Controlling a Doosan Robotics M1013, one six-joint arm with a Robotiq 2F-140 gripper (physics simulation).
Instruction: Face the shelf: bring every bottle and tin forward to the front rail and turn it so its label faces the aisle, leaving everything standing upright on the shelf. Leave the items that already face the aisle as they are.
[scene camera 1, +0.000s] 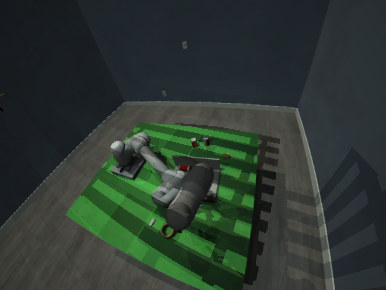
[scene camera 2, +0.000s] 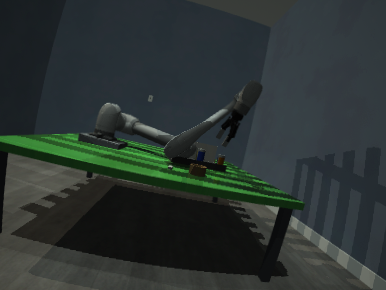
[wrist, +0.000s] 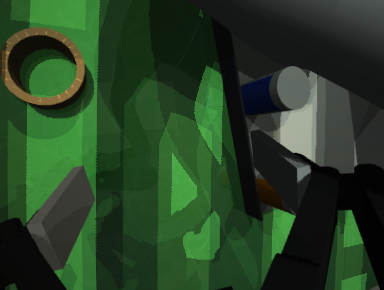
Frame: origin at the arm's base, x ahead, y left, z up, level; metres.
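Seen in the pictures: gripper, fingertip midpoint: (scene camera 2: 220, 141) (wrist: 171, 165); arm's base, origin of the base link: (scene camera 1: 127, 162) (scene camera 2: 103, 137).
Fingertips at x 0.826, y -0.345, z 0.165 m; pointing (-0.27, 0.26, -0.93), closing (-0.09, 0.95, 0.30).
Offsets run from my fingertips to a thing's top centre. "pt": to the spot under its first point.
The shelf (scene camera 1: 197, 161) (scene camera 2: 181, 160) (wrist: 241, 135) is partly hidden by the arm in scene camera 1. A blue tin with a grey top @(pt dz -0.124, dx -0.067, dy +0.178 m) (scene camera 2: 201, 155) (wrist: 261, 94) stands behind its black front rail. An orange bottle or tin @(pt dz -0.131, dx +0.092, dy +0.194 m) (scene camera 2: 221, 160) (wrist: 268, 193) is near the rail's right end, partly covered by a finger in the wrist view. A red item @(pt dz -0.142, dx -0.182, dy +0.406 m) (scene camera 1: 184, 168) shows on the shelf beside the arm; its posture is unclear. My gripper (scene camera 2: 223, 139) (wrist: 171, 165) is open and empty, above the shelf's front right area; the arm hides it in scene camera 1.
Two red and white tins @(dz -0.114, dx -0.207, dy +0.742 m) (scene camera 1: 194, 143) @(pt dz -0.154, dx -0.079, dy +0.760 m) (scene camera 1: 206, 142) stand on the green table behind the shelf. A small block @(dz -0.172, dx +0.136, dy +0.651 m) (scene camera 1: 226, 155) lies at the back right. A brown ring-shaped container @(dz -0.160, dx -0.122, dy -0.104 m) (scene camera 1: 162, 232) (scene camera 2: 197, 170) (wrist: 44, 100) and a small white piece @(dz -0.198, dx -0.277, dy -0.088 m) (scene camera 1: 152, 222) (scene camera 2: 170, 167) are in front of the shelf.
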